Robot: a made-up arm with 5 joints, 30 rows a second.
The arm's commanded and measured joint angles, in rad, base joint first. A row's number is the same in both.
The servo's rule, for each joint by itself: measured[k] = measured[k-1] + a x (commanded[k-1-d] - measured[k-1]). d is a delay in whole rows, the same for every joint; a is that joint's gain. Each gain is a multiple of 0.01, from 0.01 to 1. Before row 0 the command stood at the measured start. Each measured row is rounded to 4 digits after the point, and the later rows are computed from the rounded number. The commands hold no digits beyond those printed.
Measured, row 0:
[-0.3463, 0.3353, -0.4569, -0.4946, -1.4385]
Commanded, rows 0 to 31:
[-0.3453, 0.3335, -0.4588, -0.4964, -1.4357]
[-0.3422, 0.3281, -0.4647, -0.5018, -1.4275]
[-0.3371, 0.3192, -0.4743, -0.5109, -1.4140]
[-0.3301, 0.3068, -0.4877, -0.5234, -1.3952]
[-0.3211, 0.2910, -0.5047, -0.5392, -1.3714]
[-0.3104, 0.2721, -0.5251, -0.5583, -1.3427]
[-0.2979, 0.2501, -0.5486, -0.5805, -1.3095]
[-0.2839, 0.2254, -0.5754, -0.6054, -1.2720]
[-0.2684, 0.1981, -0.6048, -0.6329, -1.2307]
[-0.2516, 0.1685, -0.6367, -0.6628, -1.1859]
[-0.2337, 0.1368, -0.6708, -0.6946, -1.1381]
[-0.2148, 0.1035, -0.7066, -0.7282, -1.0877]
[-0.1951, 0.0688, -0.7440, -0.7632, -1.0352]
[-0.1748, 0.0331, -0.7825, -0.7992, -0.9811]
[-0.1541, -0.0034, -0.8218, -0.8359, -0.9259]
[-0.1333, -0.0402, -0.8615, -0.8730, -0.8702]
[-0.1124, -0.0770, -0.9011, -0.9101, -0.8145]
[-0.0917, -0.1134, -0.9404, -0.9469, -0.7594]
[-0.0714, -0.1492, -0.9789, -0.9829, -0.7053]
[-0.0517, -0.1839, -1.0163, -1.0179, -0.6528]
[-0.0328, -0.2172, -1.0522, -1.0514, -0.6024]
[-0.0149, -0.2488, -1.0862, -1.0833, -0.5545]
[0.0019, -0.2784, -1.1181, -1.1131, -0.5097]
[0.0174, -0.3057, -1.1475, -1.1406, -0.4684]
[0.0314, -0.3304, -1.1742, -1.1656, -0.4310]
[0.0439, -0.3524, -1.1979, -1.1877, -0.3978]
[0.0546, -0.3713, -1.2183, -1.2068, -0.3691]
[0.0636, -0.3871, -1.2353, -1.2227, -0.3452]
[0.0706, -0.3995, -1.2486, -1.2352, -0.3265]
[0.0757, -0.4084, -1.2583, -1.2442, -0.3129]
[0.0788, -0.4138, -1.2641, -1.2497, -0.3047]
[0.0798, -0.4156, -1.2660, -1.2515, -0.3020]
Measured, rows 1 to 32:
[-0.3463, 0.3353, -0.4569, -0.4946, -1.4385]
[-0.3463, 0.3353, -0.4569, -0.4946, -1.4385]
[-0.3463, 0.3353, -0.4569, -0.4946, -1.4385]
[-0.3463, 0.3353, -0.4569, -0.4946, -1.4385]
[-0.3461, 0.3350, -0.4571, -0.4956, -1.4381]
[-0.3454, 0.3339, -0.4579, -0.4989, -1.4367]
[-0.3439, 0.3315, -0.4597, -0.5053, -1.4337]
[-0.3414, 0.3275, -0.4628, -0.5149, -1.4287]
[-0.3377, 0.3217, -0.4674, -0.5278, -1.4213]
[-0.3328, 0.3138, -0.4737, -0.5440, -1.4111]
[-0.3265, 0.3036, -0.4819, -0.5633, -1.3979]
[-0.3188, 0.2911, -0.4922, -0.5856, -1.3815]
[-0.3097, 0.2762, -0.5046, -0.6107, -1.3619]
[-0.2992, 0.2590, -0.5191, -0.6383, -1.3390]
[-0.2874, 0.2394, -0.5358, -0.6681, -1.3129]
[-0.2743, 0.2177, -0.5546, -0.7000, -1.2836]
[-0.2600, 0.1939, -0.5754, -0.7335, -1.2513]
[-0.2447, 0.1682, -0.5982, -0.7683, -1.2162]
[-0.2284, 0.1407, -0.6228, -0.8041, -1.1785]
[-0.2113, 0.1118, -0.6491, -0.8406, -1.1384]
[-0.1935, 0.0816, -0.6768, -0.8774, -1.0963]
[-0.1752, 0.0504, -0.7058, -0.9142, -1.0525]
[-0.1565, 0.0185, -0.7358, -0.9506, -1.0074]
[-0.1376, -0.0139, -0.7667, -0.9863, -0.9613]
[-0.1187, -0.0464, -0.7981, -1.0208, -0.9146]
[-0.1000, -0.0788, -0.8298, -1.0539, -0.8678]
[-0.0817, -0.1107, -0.8615, -1.0853, -0.8212]
[-0.0639, -0.1419, -0.8930, -1.1146, -0.7753]
[-0.0467, -0.1721, -0.9239, -1.1416, -0.7305]
[-0.0304, -0.2009, -0.9540, -1.1660, -0.6872]
[-0.0151, -0.2282, -0.9831, -1.1876, -0.6458]
[-0.0009, -0.2536, -1.0108, -1.2062, -0.6067]
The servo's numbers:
d 4
a 0.18 0.16 0.11 0.53 0.13

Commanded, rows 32 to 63:
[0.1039, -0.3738, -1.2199, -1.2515, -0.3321]
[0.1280, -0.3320, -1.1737, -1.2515, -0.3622]
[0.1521, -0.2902, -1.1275, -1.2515, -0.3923]
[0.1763, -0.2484, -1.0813, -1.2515, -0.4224]
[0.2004, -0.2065, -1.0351, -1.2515, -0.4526]
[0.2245, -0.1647, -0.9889, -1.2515, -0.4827]
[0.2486, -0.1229, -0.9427, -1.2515, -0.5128]
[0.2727, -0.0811, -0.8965, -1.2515, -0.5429]
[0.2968, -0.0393, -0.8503, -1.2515, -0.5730]
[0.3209, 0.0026, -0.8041, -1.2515, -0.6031]
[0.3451, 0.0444, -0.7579, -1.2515, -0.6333]
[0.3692, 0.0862, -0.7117, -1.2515, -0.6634]
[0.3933, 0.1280, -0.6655, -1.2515, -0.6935]
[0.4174, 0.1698, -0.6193, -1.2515, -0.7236]
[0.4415, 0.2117, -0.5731, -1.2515, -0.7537]
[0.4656, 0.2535, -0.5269, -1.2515, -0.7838]
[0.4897, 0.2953, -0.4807, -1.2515, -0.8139]
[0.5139, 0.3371, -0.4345, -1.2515, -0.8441]
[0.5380, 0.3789, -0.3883, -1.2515, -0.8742]
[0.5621, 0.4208, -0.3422, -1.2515, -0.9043]
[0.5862, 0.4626, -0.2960, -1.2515, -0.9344]
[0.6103, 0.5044, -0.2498, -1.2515, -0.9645]
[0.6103, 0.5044, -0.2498, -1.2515, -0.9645]
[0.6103, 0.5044, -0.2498, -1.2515, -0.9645]
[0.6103, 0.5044, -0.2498, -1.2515, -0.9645]
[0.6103, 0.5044, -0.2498, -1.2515, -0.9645]
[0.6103, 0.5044, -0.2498, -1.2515, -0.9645]
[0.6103, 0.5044, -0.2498, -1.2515, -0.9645]
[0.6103, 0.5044, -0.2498, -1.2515, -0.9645]
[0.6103, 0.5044, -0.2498, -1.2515, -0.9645]
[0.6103, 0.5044, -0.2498, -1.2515, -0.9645]
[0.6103, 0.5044, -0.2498, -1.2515, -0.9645]
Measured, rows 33 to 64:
[0.0120, -0.2769, -1.0370, -1.2216, -0.5703]
[0.0235, -0.2979, -1.0613, -1.2336, -0.5368]
[0.0335, -0.3164, -1.0836, -1.2421, -0.5066]
[0.0418, -0.3323, -1.1037, -1.2471, -0.4800]
[0.0530, -0.3389, -1.1165, -1.2494, -0.4608]
[0.0665, -0.3378, -1.1228, -1.2505, -0.4480]
[0.0819, -0.3302, -1.1233, -1.2510, -0.4408]
[0.0989, -0.3171, -1.1187, -1.2513, -0.4384]
[0.1172, -0.2994, -1.1095, -1.2514, -0.4402]
[0.1365, -0.2778, -1.0962, -1.2515, -0.4457]
[0.1567, -0.2530, -1.0793, -1.2515, -0.4544]
[0.1776, -0.2255, -1.0592, -1.2515, -0.4659]
[0.1991, -0.1957, -1.0362, -1.2515, -0.4798]
[0.2210, -0.1640, -1.0107, -1.2515, -0.4958]
[0.2433, -0.1307, -0.9829, -1.2515, -0.5137]
[0.2660, -0.0960, -0.9531, -1.2515, -0.5332]
[0.2889, -0.0602, -0.9215, -1.2515, -0.5540]
[0.3120, -0.0234, -0.8883, -1.2515, -0.5760]
[0.3353, 0.0142, -0.8536, -1.2515, -0.5991]
[0.3588, 0.0525, -0.8177, -1.2515, -0.6231]
[0.3824, 0.0913, -0.7806, -1.2515, -0.6479]
[0.4061, 0.1306, -0.7425, -1.2515, -0.6734]
[0.4298, 0.1703, -0.7035, -1.2515, -0.6995]
[0.4536, 0.2104, -0.6638, -1.2515, -0.7261]
[0.4775, 0.2508, -0.6233, -1.2515, -0.7532]
[0.5014, 0.2914, -0.5822, -1.2515, -0.7807]
[0.5210, 0.3255, -0.5456, -1.2515, -0.8046]
[0.5371, 0.3541, -0.5131, -1.2515, -0.8254]
[0.5503, 0.3781, -0.4841, -1.2515, -0.8435]
[0.5611, 0.3983, -0.4583, -1.2515, -0.8592]
[0.5700, 0.4153, -0.4354, -1.2515, -0.8729]
[0.5773, 0.4296, -0.4150, -1.2515, -0.8848]

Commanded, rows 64 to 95:
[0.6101, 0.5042, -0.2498, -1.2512, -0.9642]
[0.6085, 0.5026, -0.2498, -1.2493, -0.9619]
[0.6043, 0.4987, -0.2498, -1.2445, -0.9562]
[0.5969, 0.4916, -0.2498, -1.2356, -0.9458]
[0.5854, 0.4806, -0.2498, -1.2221, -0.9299]
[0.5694, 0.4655, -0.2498, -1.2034, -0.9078]
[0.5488, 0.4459, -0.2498, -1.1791, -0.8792]
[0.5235, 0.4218, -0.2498, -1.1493, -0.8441]
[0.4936, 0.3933, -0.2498, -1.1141, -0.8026]
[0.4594, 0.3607, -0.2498, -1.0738, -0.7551]
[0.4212, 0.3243, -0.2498, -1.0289, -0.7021]
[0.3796, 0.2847, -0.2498, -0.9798, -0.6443]
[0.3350, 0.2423, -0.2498, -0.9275, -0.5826]
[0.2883, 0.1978, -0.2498, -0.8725, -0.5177]
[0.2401, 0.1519, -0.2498, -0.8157, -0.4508]
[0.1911, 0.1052, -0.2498, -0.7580, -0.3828]
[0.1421, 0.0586, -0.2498, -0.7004, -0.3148]
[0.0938, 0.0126, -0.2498, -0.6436, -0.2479]
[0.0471, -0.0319, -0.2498, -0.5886, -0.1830]
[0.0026, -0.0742, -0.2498, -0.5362, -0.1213]
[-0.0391, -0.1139, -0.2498, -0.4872, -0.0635]
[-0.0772, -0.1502, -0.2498, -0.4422, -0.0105]
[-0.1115, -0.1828, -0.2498, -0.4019, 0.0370]
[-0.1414, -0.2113, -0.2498, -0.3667, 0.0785]
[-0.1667, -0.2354, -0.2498, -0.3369, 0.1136]
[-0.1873, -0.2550, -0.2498, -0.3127, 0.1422]
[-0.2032, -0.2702, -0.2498, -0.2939, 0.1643]
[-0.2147, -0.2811, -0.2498, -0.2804, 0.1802]
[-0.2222, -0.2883, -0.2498, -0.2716, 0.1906]
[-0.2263, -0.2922, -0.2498, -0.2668, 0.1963]
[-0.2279, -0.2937, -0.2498, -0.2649, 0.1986]
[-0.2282, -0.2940, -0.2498, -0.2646, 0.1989]
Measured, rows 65 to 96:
[0.5832, 0.4416, -0.3968, -1.2515, -0.8952]
[0.5881, 0.4516, -0.3806, -1.2515, -0.9042]
[0.5921, 0.4600, -0.3662, -1.2515, -0.9120]
[0.5954, 0.4671, -0.3534, -1.2515, -0.9188]
[0.5980, 0.4730, -0.3420, -1.2513, -0.9247]
[0.5999, 0.4777, -0.3319, -1.2502, -0.9295]
[0.6007, 0.4811, -0.3229, -1.2472, -0.9330]
[0.6000, 0.4828, -0.3149, -1.2411, -0.9347]
[0.5974, 0.4824, -0.3077, -1.2310, -0.9341]
[0.5924, 0.4797, -0.3013, -1.2164, -0.9307]
[0.5846, 0.4743, -0.2956, -1.1966, -0.9240]
[0.5736, 0.4659, -0.2906, -1.1715, -0.9136]
[0.5592, 0.4543, -0.2861, -1.1411, -0.8992]
[0.5412, 0.4393, -0.2821, -1.1054, -0.8805]
[0.5196, 0.4209, -0.2785, -1.0649, -0.8573]
[0.4944, 0.3991, -0.2753, -1.0198, -0.8296]
[0.4657, 0.3740, -0.2725, -0.9709, -0.7975]
[0.4338, 0.3458, -0.2700, -0.9187, -0.7611]
[0.3989, 0.3148, -0.2678, -0.8641, -0.7208]
[0.3615, 0.2813, -0.2658, -0.8079, -0.6769]
[0.3220, 0.2457, -0.2640, -0.7509, -0.6298]
[0.2809, 0.2084, -0.2624, -0.6940, -0.5802]
[0.2388, 0.1700, -0.2610, -0.6381, -0.5286]
[0.1963, 0.1309, -0.2598, -0.5841, -0.4757]
[0.1539, 0.0917, -0.2587, -0.5327, -0.4221]
[0.1123, 0.0530, -0.2577, -0.4847, -0.3686]
[0.0720, 0.0153, -0.2568, -0.4408, -0.3159]
[0.0336, -0.0210, -0.2560, -0.4015, -0.2646]
[-0.0025, -0.0553, -0.2553, -0.3673, -0.2154]
[-0.0358, -0.0873, -0.2547, -0.3384, -0.1689]
[-0.0659, -0.1166, -0.2542, -0.3148, -0.1256]
[-0.0927, -0.1429, -0.2537, -0.2966, -0.0858]

